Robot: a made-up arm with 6 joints. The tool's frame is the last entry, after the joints.
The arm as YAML. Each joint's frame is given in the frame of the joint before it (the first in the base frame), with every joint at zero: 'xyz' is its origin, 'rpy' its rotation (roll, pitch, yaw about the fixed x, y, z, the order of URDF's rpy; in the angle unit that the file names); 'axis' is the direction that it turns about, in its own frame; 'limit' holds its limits. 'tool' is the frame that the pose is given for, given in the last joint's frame.
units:
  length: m
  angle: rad
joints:
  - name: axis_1
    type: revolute
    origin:
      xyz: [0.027, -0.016, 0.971]
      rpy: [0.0, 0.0, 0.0]
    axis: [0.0, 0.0, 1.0]
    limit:
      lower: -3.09
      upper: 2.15
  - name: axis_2
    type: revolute
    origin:
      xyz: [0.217, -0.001, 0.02]
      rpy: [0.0, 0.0, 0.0]
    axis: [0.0, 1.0, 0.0]
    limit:
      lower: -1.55
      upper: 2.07
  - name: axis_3
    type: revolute
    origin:
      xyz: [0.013, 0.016, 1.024]
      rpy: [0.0, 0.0, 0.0]
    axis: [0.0, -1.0, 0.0]
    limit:
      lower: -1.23
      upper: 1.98
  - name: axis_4
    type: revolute
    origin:
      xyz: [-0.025, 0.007, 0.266]
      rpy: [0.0, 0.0, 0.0]
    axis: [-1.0, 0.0, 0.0]
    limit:
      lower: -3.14
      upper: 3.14
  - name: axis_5
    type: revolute
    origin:
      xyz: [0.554, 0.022, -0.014]
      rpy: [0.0, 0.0, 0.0]
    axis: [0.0, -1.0, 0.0]
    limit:
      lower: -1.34
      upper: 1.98
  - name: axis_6
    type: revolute
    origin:
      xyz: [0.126, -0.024, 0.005]
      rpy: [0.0, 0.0, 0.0]
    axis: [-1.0, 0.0, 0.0]
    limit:
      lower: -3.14
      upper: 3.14
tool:
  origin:
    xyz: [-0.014, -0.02, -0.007]
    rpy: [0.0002, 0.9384, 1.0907]
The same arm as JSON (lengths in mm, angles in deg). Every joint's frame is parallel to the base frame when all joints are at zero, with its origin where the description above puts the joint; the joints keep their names.
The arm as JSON. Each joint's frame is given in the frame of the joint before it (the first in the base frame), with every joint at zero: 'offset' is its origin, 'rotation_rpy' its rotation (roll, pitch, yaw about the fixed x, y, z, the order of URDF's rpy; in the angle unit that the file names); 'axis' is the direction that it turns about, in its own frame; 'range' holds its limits. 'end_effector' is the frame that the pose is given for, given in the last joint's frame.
{"length_unit": "mm", "angle_unit": "deg", "chain": [
  {"id": "axis_1", "offset": [27.0, -16.0, 971.0], "rotation_rpy": [0.0, 0.0, 0.0], "axis": [0.0, 0.0, 1.0], "range": [-177.04, 123.19]},
  {"id": "axis_2", "offset": [217.0, -1.0, 20.0], "rotation_rpy": [0.0, 0.0, 0.0], "axis": [0.0, 1.0, 0.0], "range": [-88.81, 118.6]},
  {"id": "axis_3", "offset": [13.0, 16.0, 1024.0], "rotation_rpy": [0.0, 0.0, 0.0], "axis": [0.0, -1.0, 0.0], "range": [-70.47, 113.45]},
  {"id": "axis_4", "offset": [-25.0, 7.0, 266.0], "rotation_rpy": [0.0, 0.0, 0.0], "axis": [-1.0, 0.0, 0.0], "range": [-179.91, 179.91]},
  {"id": "axis_5", "offset": [554.0, 22.0, -14.0], "rotation_rpy": [0.0, 0.0, 0.0], "axis": [0.0, -1.0, 0.0], "range": [-76.78, 113.45]},
  {"id": "axis_6", "offset": [126.0, -24.0, 5.0], "rotation_rpy": [0.0, 0.0, 0.0], "axis": [-1.0, 0.0, 0.0], "range": [-179.91, 179.91]}
], "end_effector": {"offset": [-14.0, -20.0, -7.0], "rotation_rpy": [0.01, 53.77, 62.49]}}

